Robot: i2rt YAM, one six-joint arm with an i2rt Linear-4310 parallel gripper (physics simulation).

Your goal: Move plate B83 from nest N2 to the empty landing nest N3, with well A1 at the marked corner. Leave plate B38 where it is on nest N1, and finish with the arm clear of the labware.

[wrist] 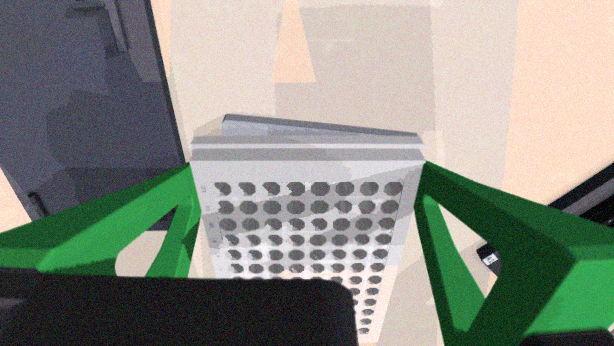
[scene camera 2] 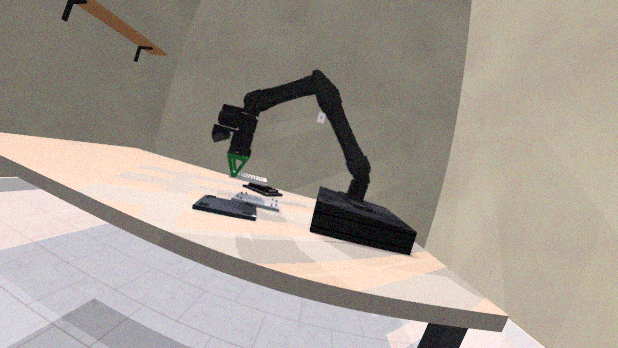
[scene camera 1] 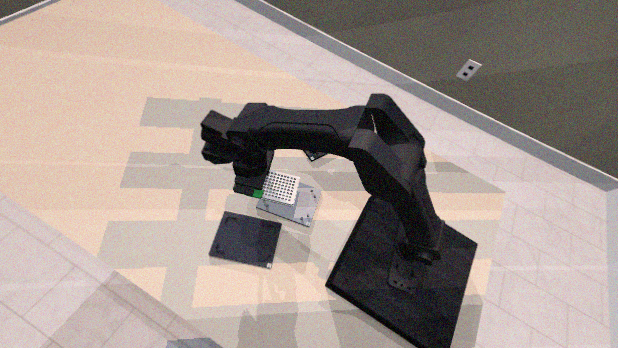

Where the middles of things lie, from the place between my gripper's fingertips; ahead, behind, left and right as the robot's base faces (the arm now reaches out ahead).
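Where is my gripper in relation to the white well plate (scene camera 1: 281, 188)? My gripper is 10 mm to the left of the plate, and 50 mm past it.
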